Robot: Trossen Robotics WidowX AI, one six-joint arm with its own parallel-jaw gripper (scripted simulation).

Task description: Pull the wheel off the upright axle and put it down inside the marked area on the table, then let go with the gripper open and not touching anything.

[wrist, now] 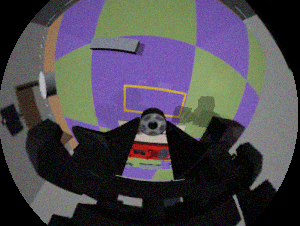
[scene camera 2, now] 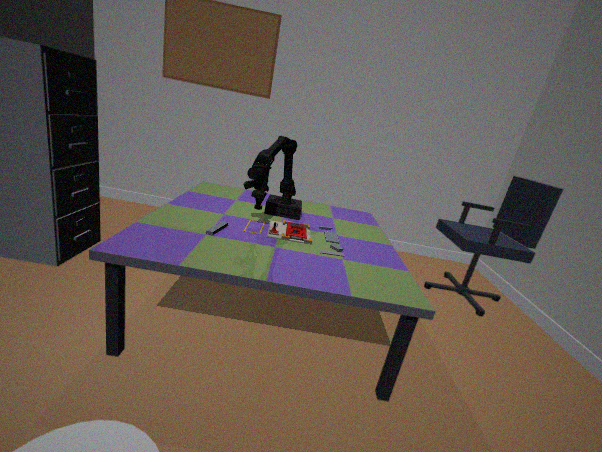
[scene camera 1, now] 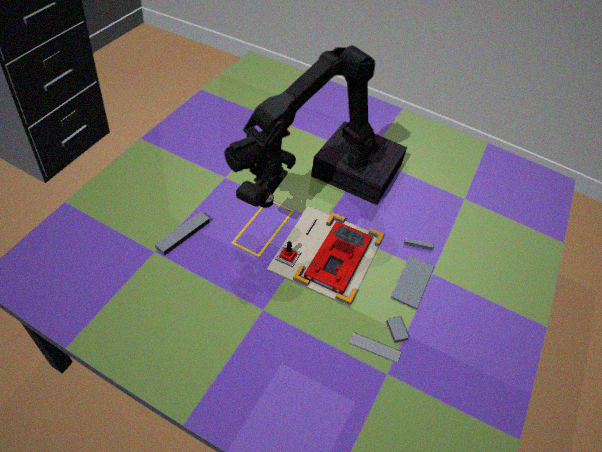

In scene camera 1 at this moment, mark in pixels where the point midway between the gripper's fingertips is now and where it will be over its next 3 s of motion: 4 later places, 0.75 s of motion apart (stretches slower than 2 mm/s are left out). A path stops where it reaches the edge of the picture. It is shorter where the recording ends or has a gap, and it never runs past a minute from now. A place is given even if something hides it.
My gripper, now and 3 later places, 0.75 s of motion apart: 265, 199; 263, 218; 265, 217; 291, 184
